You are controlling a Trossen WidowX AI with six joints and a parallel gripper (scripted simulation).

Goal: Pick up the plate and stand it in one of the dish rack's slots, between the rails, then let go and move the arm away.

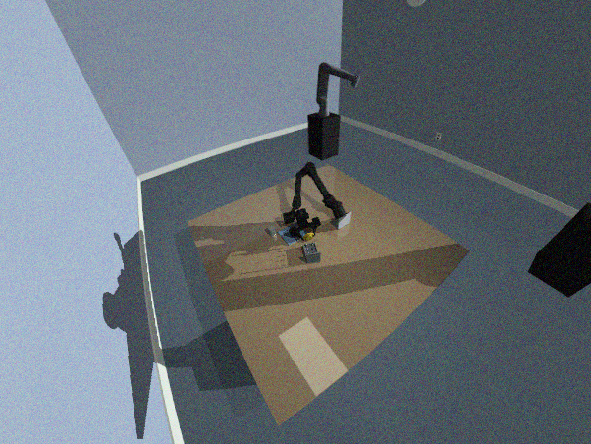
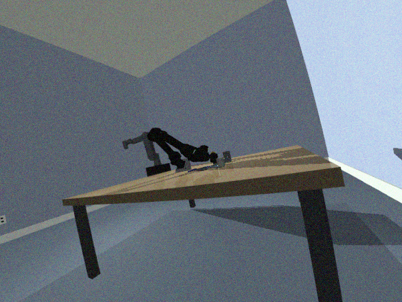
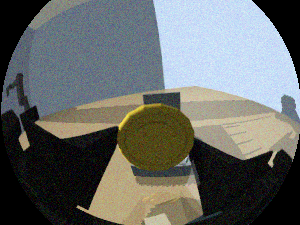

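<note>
Now: the grey dish rack 3 cm ahead of my gripper tip, 6 cm to the left of it and 4 cm below it. Also, from my gripper tip: blue mat (2 cm ahead, 14 cm to the right, 6 cm below); blue stick (10 cm behind, 17 cm to the right, 6 cm below); yellow plate (1 cm to the right).
</note>
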